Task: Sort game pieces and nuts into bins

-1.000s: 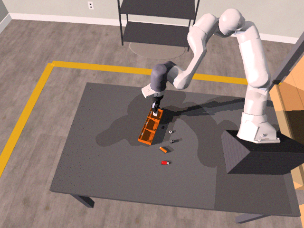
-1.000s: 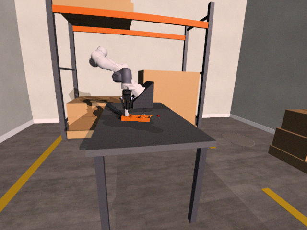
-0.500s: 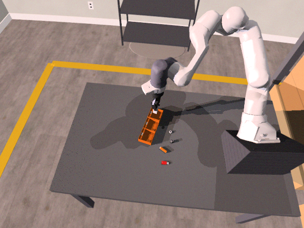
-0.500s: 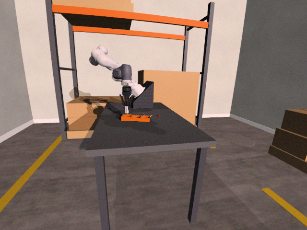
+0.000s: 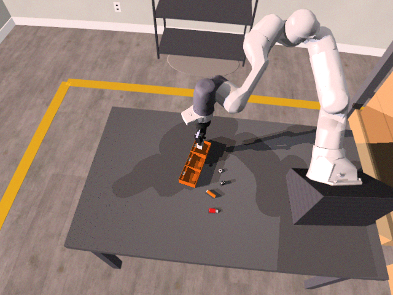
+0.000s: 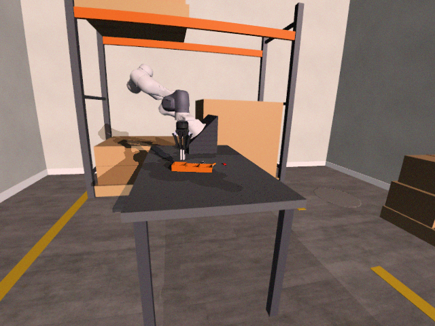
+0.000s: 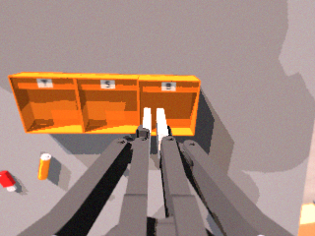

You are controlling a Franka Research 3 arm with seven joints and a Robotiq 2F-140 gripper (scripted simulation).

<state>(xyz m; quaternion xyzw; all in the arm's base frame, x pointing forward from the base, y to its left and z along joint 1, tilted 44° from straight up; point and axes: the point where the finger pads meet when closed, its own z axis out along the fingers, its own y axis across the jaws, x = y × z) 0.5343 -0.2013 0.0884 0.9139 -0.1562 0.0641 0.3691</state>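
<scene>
My hand is 80 mm above the orange bin tray, 60 mm to the right of it and 20 mm short of it. The rest, counted from my hand: grey nut: 110 mm behind, 100 mm to the left, 100 mm below; then black die: 160 mm to the left, 120 mm behind, 90 mm below; then dark nut: 100 mm below, 60 mm to the left, 60 mm behind.
</scene>
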